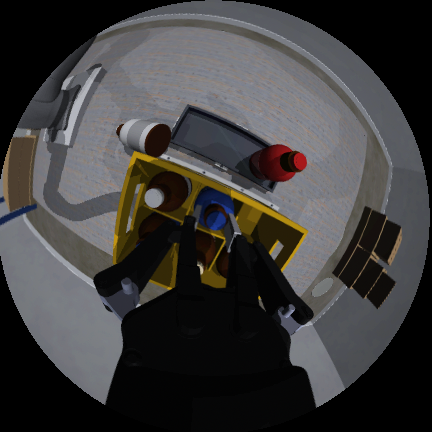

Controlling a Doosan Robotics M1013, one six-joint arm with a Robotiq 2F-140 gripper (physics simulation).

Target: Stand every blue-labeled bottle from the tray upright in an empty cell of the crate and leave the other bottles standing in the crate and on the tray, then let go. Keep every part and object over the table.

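Where they show: gripper, fingertip midpoint: (pixel 212 217); arm's base, origin of the base link: (pixel 62 110).
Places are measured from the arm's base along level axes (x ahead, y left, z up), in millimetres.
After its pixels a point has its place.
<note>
A blue-labeled bottle (pixel 216 219) @(z 132, x 654, y -240 mm) with a blue cap stands upright in the far middle cell of the yellow crate (pixel 292 245) @(z 137, x 786, y -252 mm). My gripper (pixel 212 217) @(z 104, x 651, y -246 mm) is open, its fingertips on either side of this bottle's neck with small gaps. A white-capped brown bottle (pixel 169 191) @(z 104, x 579, y -223 mm) stands in the far left cell. Another brown bottle (pixel 151 227) @(z 92, x 554, y -293 mm) with a bit of blue beside it is in the near left, mostly hidden by the gripper. More brown bottles (pixel 205 246) @(z 89, x 654, y -306 mm) show in the near cells, partly covered by the fingers. A red bottle (pixel 276 162) @(z 90, x 733, y -133 mm) stands at the right end of the dark tray (pixel 212 135) @(z -25, x 617, y -91 mm).
A white-labeled brown bottle (pixel 144 136) @(z 62, x 496, y -138 mm) lies on its side on the table (pixel 225 70) @(z -31, x 597, y 131 mm), beyond the crate's far left corner. The robot's base (pixel 82 107) @(z -13, x 149, y -14 mm) is at the far left. Cardboard boxes (pixel 370 255) are beyond the table's right edge, and another box (pixel 20 172) is at the left.
</note>
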